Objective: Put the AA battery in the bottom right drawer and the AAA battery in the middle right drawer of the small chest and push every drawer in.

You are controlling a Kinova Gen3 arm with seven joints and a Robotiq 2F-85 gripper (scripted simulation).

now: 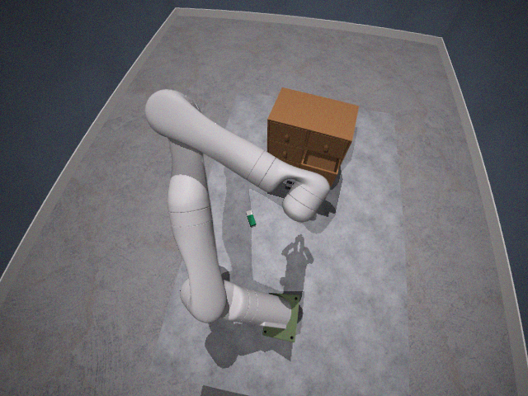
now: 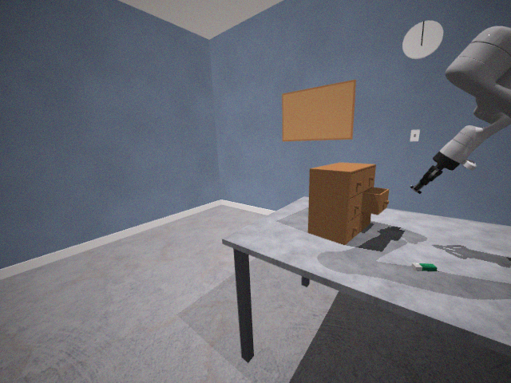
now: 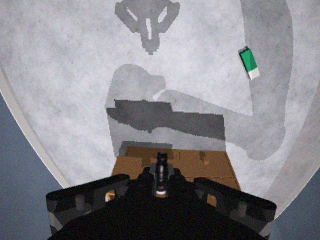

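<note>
The dark battery lies 10 mm ahead of my hand and 10 mm below it. From my hand the other things lie so: white block: 30 mm behind, 190 mm to the left, 230 mm below.
</note>
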